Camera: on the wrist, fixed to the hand. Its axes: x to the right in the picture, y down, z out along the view.
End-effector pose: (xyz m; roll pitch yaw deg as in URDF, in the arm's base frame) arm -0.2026 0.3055 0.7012 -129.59 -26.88 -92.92
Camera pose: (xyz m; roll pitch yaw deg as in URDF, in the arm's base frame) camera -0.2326 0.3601 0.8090 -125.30 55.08 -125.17
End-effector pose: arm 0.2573 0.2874 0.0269 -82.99 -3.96 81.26
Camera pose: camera 0.3654 0.2682 0.0856 -21.12 60.29 157.09
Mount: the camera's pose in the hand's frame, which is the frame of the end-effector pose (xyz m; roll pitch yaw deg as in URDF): 0.0015 -0.0717 -0.1018 -5.43 -21.73 86.23
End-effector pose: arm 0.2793 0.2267 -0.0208 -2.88 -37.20 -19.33
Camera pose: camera 0.3110 0.1343 -0.0980 -44.78 -17.12 79.50
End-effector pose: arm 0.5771 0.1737 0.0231 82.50 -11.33 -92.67
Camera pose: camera 0.6677 0.1514 -0.0593 -157.10 -73.84 149.46
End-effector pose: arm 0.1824 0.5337 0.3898 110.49 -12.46 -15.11
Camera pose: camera 0.2218 0.6478 0.3593 -172.21 -47.26 -113.56
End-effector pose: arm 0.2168 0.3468 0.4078 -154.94 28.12 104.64
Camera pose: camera 0.1807 0.3985 0.5152 137.62 42.13 -8.32
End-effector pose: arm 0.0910 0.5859 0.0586 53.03 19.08 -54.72
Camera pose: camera 0.1006 0.6384 -0.0539 50.21 -62.92 -19.64
